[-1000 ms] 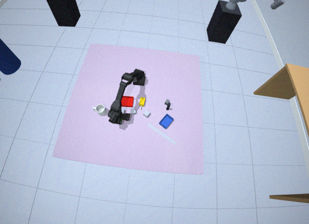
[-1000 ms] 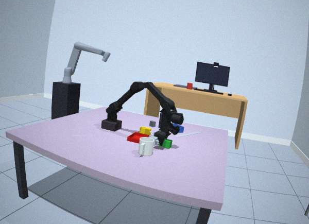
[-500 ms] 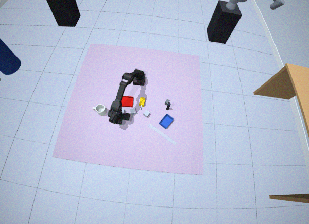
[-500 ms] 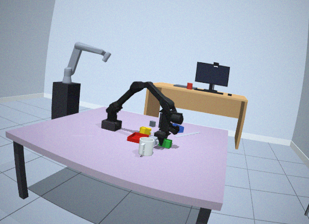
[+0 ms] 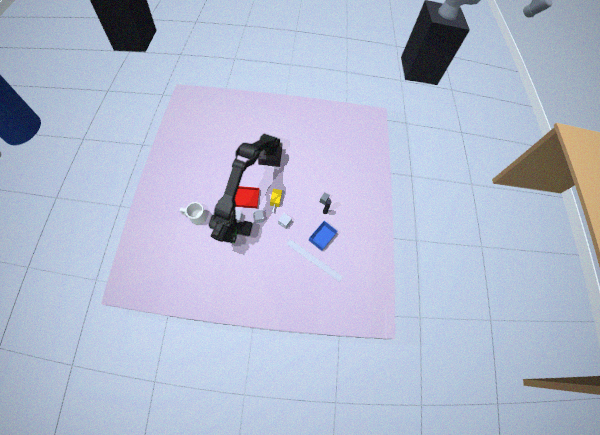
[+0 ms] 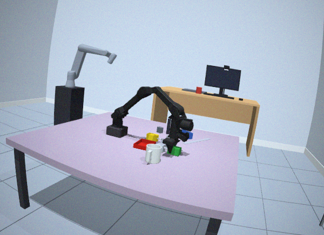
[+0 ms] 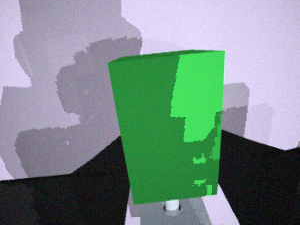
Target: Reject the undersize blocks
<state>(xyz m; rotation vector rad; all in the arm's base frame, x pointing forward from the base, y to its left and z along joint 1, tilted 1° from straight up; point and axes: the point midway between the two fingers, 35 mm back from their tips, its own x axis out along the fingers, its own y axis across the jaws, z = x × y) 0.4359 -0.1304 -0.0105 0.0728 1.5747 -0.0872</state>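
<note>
The green GO gauge is 2 cm above my gripper tip and 1 cm behind it. The rest, counted from my gripper tip: red reject tray: 18 cm behind, 3 cm to the left; steel block: 7 cm behind, 1 cm to the left, 1 cm above; white mug: 19 cm to the right, 6 cm behind, 3 cm above.
</note>
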